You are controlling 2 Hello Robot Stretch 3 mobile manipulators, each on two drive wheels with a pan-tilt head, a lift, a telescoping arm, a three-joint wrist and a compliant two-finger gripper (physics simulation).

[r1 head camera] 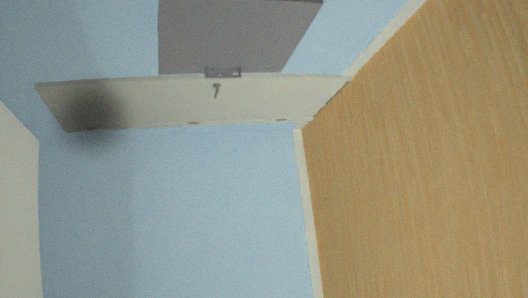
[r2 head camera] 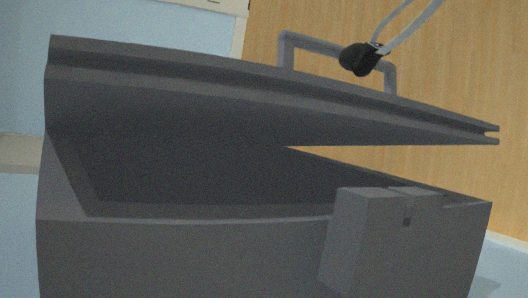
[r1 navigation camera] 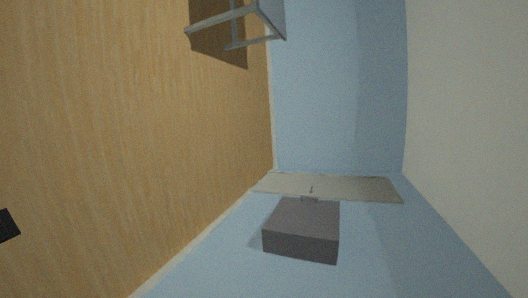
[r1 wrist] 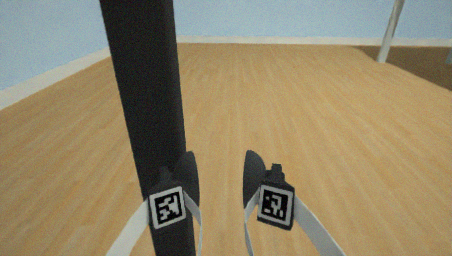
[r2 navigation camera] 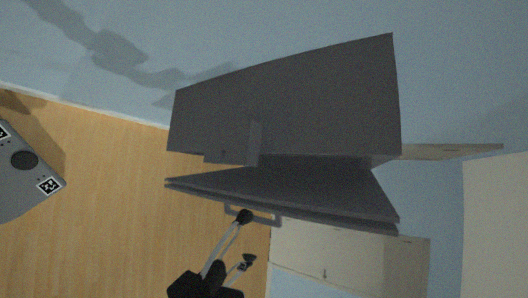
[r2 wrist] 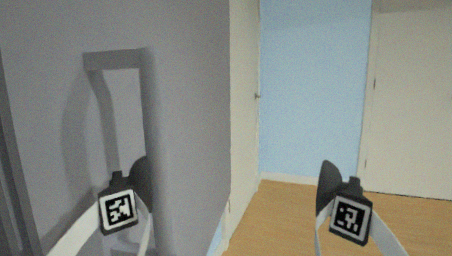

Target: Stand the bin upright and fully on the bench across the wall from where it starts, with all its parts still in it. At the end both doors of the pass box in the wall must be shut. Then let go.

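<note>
The bin and its parts do not show. The grey pass box (r2 head camera: pixel 175 260) (r2 navigation camera: pixel 300 100) has its door (r2 head camera: pixel 150 102) (r2 navigation camera: pixel 310 195) (r2 wrist: pixel 195 125) standing ajar on r2's side; the inside is dark. R2's gripper (r2 navigation camera: pixel 247 237) (r2 wrist: pixel 235 182) is open at the door's handle (r2 head camera: pixel 312 44) (r2 navigation camera: pixel 265 220) (r2 wrist: pixel 112 59), one finger behind the bar and the other well clear. On r1's side the pass box (r1 head camera: pixel 230 37) (r1 navigation camera: pixel 305 217) shows no swung-out leaf; its door front is hidden. R1's gripper (r1 wrist: pixel 220 175) is open and empty above the floor.
A bench (r1 navigation camera: pixel 272 12) with thin legs stands by the wall in r1's room; a leg (r1 wrist: pixel 390 35) also shows in the r1 wrist view. White room doors (r1 head camera: pixel 165 100) (r1 navigation camera: pixel 355 189) (r2 wrist: pixel 415 100) are in the walls. A dark post (r1 wrist: pixel 150 100) rises beside r1's gripper. R2's base (r2 navigation camera: pixel 25 190) shows at left.
</note>
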